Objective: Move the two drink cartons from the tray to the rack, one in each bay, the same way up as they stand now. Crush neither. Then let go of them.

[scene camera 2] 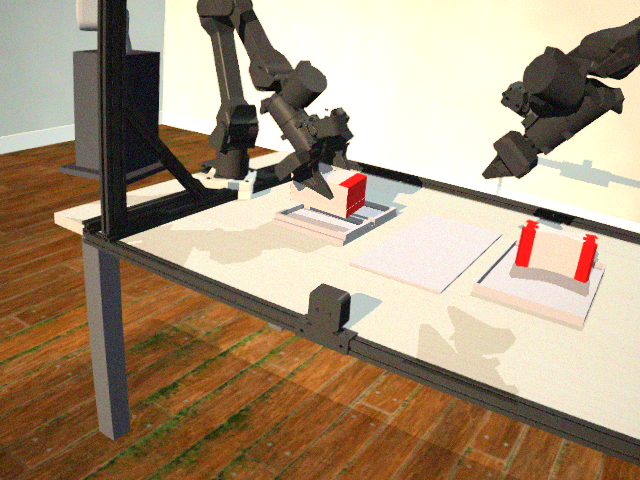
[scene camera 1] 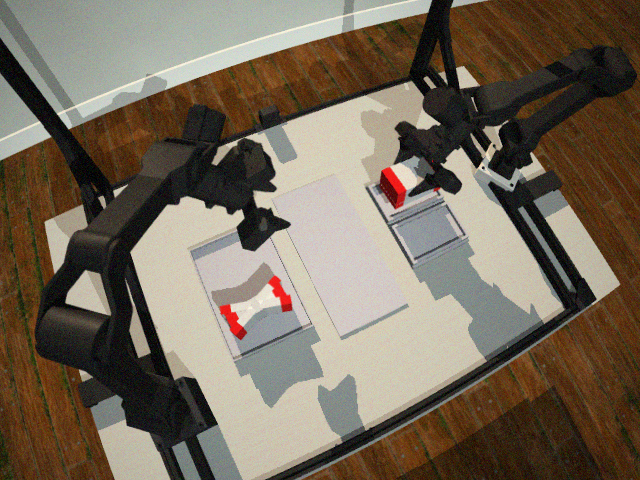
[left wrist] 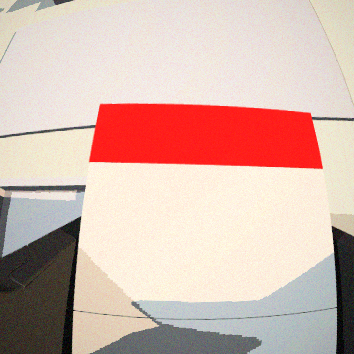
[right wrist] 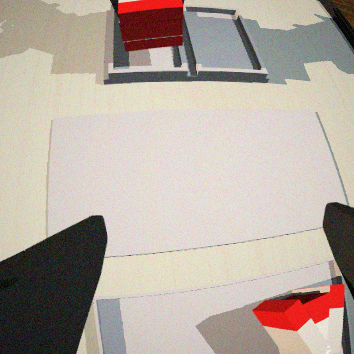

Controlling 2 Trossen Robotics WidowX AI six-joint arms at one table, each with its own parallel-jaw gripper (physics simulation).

Labels:
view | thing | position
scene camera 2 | my left gripper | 342,191
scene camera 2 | my right gripper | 494,167
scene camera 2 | mat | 433,252
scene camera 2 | tray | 555,295
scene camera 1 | my left gripper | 400,184
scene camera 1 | my right gripper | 282,207
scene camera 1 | mat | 355,285
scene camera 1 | tray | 229,274
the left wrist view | my left gripper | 203,225
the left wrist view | mat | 65,66
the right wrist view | my right gripper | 218,222
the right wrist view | mat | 164,180
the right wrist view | tray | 223,310

